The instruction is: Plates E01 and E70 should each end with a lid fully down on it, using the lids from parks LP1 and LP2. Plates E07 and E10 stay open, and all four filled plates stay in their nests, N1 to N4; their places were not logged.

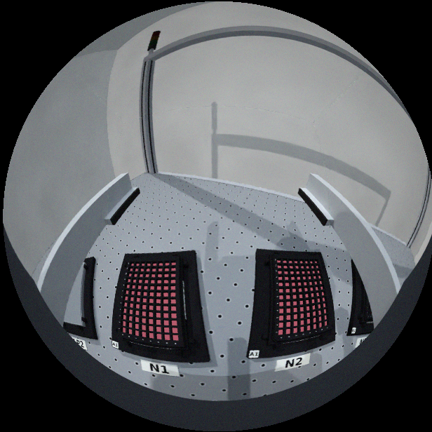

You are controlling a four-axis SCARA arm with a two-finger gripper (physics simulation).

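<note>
My gripper (218, 176) is open and empty, its two fingers wide apart above and beyond the nests. A black plate with pink-filled wells (151, 302) sits in nest N1 (199, 320), left of centre, with no lid on it. A second such plate (301, 300) sits in nest N2 (259, 310), right of centre, also without a lid. At the left, part of park LP2 (89, 300) shows with a strip of its grey lid (75, 305); the left finger hides the rest. No plate codes such as E01 or E70 can be read.
Part of another black nest (361, 320) shows at the right, mostly hidden by the right finger. The perforated table (227, 280) runs back to a grey wall. A grey post (148, 115) with a signal light (154, 40) stands at the back left corner.
</note>
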